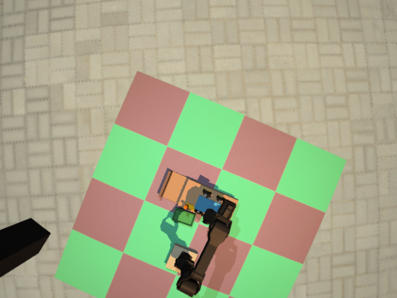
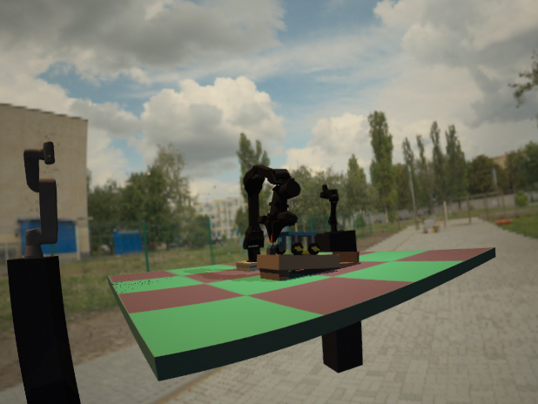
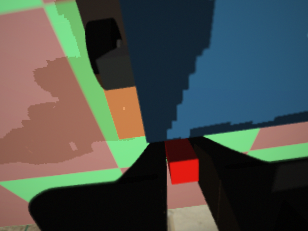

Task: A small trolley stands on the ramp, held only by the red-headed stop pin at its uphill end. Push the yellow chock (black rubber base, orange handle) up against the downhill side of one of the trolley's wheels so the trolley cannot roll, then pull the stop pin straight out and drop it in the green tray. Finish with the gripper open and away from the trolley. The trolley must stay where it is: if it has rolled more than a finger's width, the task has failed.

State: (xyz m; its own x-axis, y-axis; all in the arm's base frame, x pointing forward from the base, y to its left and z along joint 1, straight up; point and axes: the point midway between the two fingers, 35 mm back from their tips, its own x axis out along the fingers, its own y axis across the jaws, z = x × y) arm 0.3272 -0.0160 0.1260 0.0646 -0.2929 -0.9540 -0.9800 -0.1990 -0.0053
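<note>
Now: the yellow chock 16 cm to the left of my gripper tip, 7 cm behind it and 5 cm below it. From my gripper tip the other things lie so: red-headed stop pin right at my gripper tip; then green tray 16 cm to the left, 15 cm behind, 14 cm below; then blue trolley 9 cm to the left, 2 cm below.
</note>
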